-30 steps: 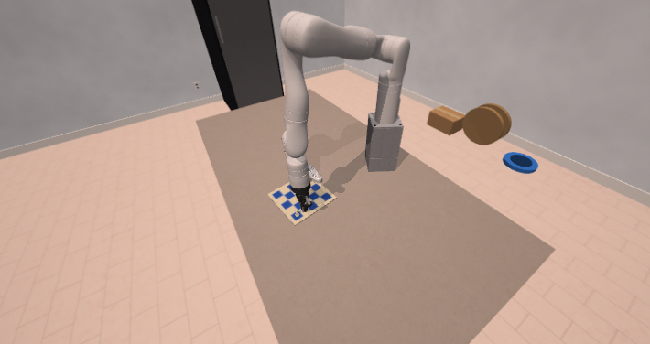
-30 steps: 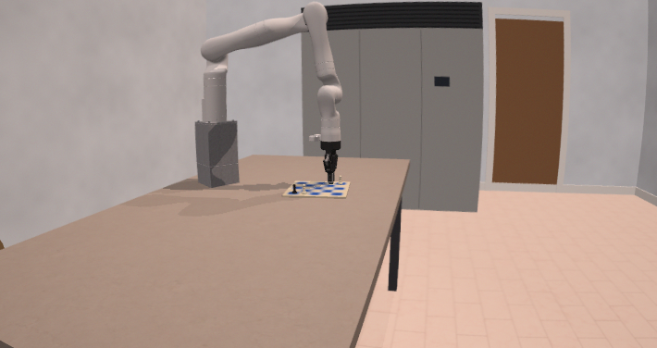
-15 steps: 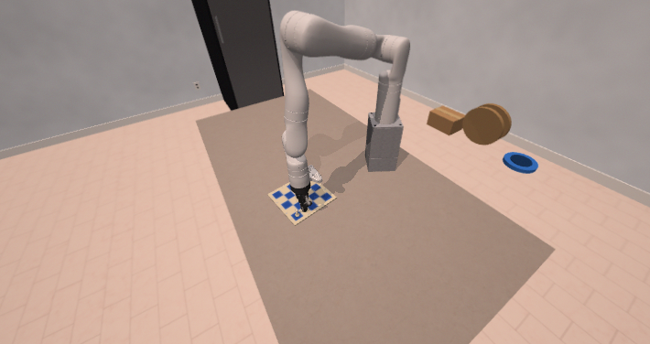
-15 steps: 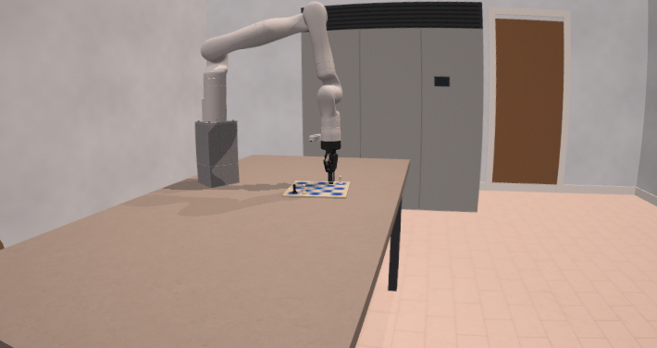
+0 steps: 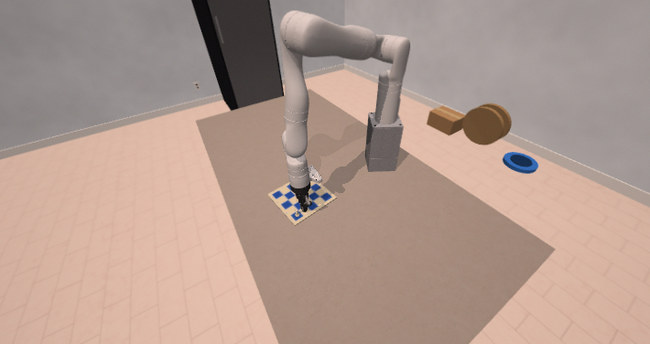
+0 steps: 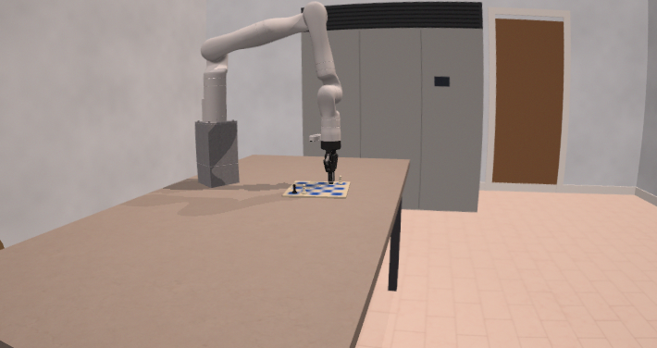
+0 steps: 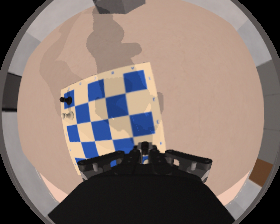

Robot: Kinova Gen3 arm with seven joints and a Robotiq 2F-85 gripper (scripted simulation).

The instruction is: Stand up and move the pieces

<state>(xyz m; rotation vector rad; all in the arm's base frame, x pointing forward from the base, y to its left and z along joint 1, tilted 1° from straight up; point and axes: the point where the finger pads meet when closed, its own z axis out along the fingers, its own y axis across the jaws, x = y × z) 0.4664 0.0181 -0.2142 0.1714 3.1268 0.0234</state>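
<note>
The cream chessboard is 4 cm behind my hand, 8 cm to the right of it and 3 cm below it.
</note>
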